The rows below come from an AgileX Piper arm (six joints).
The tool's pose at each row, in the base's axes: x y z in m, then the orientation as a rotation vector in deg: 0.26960 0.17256 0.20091 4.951 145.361 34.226; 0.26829 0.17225 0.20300 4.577 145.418 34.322; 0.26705 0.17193 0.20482 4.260 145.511 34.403; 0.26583 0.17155 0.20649 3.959 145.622 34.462; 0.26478 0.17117 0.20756 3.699 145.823 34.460; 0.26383 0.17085 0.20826 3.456 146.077 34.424; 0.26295 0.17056 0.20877 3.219 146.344 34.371; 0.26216 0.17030 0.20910 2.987 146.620 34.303
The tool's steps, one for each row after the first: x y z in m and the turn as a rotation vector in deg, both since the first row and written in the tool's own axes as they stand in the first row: 0.00007 0.00070 -0.00239 -0.129 0.126 -0.230; 0.00020 0.00126 -0.00453 -0.229 0.276 -0.418; 0.00038 0.00171 -0.00658 -0.307 0.437 -0.597; 0.00070 0.00189 -0.00808 -0.318 0.666 -0.747; 0.00112 0.00196 -0.00923 -0.292 0.936 -0.884; 0.00158 0.00197 -0.01018 -0.252 1.215 -1.019; 0.00205 0.00192 -0.01094 -0.198 1.499 -1.151
